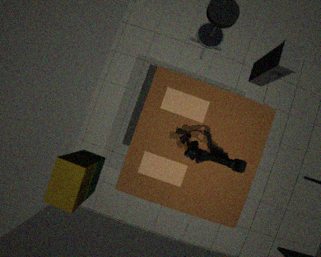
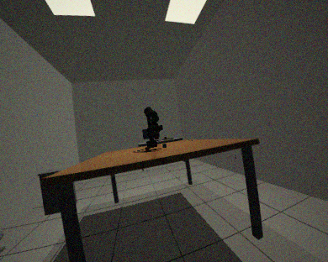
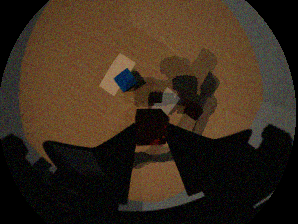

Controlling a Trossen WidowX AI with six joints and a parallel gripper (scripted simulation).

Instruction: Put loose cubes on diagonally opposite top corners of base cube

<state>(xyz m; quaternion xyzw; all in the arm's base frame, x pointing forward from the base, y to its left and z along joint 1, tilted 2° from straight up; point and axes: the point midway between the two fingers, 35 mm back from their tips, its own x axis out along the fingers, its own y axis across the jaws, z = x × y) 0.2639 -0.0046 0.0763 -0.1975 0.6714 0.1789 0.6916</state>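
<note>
My gripper tip is now 90 mm above the blue cube, 70 mm to the right of it and 30 mm short of it.
</note>
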